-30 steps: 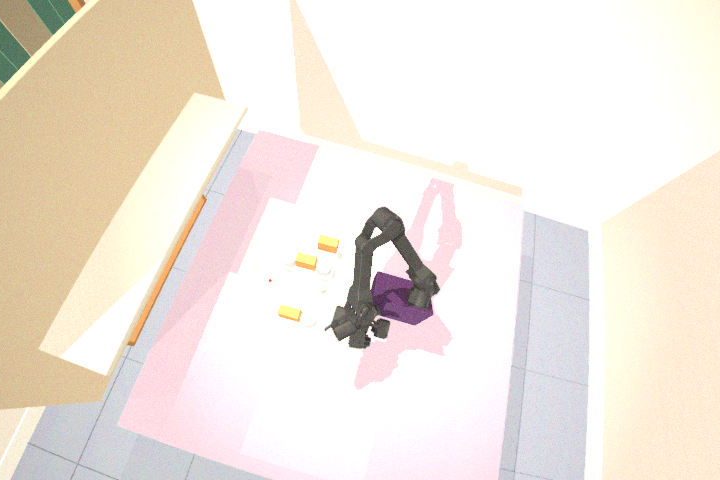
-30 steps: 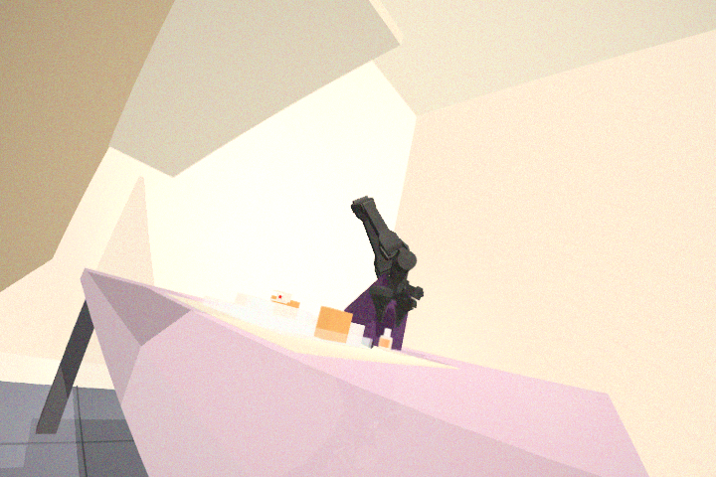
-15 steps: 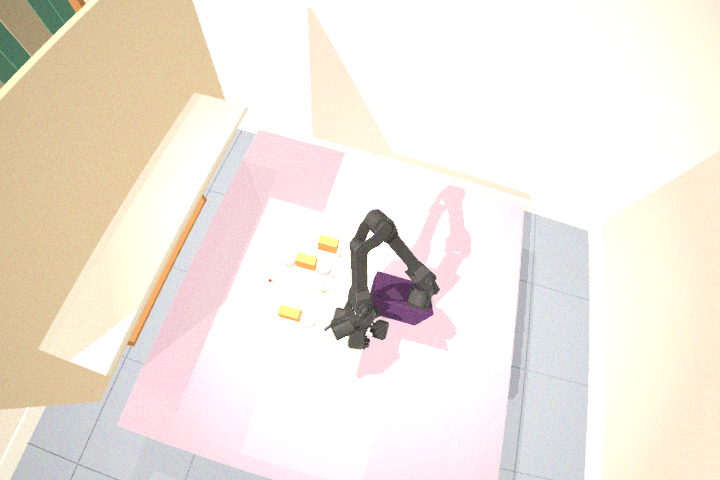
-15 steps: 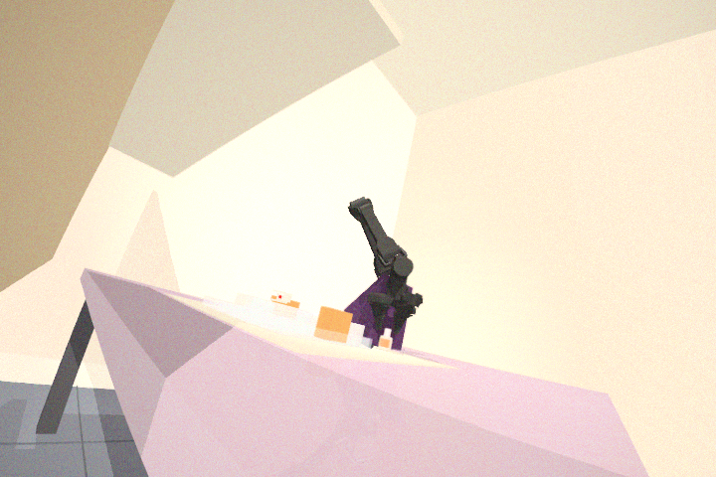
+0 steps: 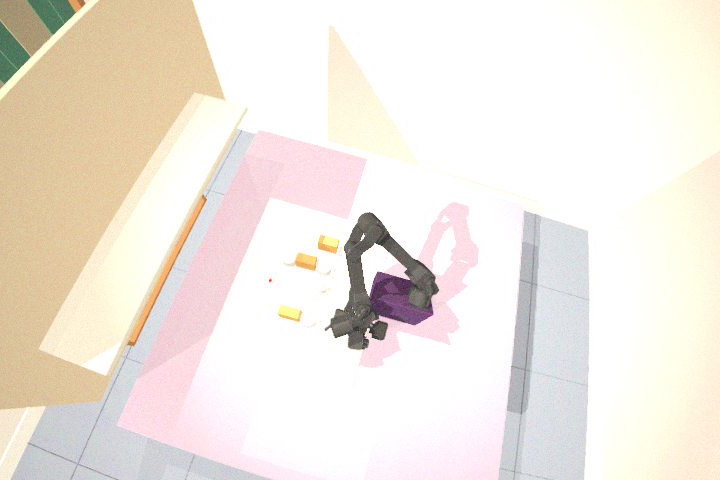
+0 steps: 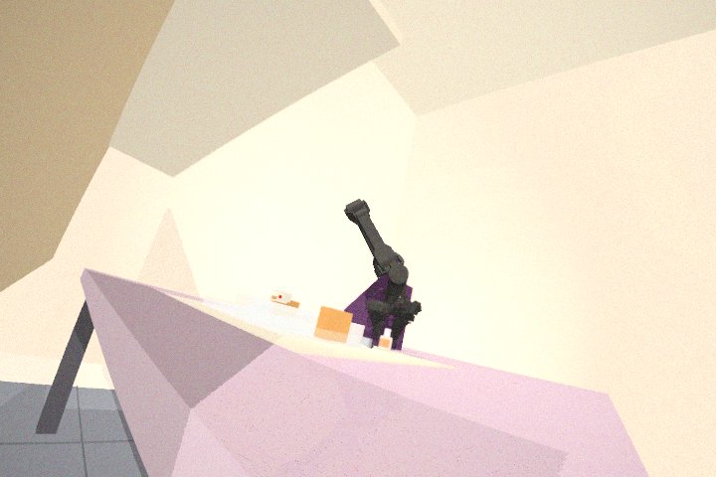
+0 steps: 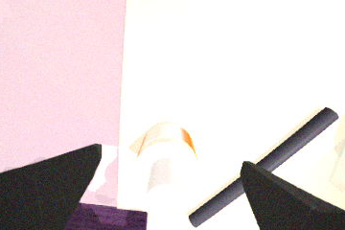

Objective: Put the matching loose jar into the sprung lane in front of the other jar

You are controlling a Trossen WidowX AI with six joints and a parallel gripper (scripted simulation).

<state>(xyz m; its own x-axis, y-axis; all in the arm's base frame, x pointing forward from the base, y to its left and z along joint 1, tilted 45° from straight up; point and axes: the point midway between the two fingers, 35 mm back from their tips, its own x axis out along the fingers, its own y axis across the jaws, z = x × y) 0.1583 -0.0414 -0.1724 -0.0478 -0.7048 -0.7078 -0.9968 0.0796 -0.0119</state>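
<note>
Right now the thin dark rod is 70 mm ahead of my gripper tip, 20 mm to the right of it and 20 mm below it. Also, from my gripper tip: small red dot: 350 mm ahead, 90 mm to the right, 40 mm above.
</note>
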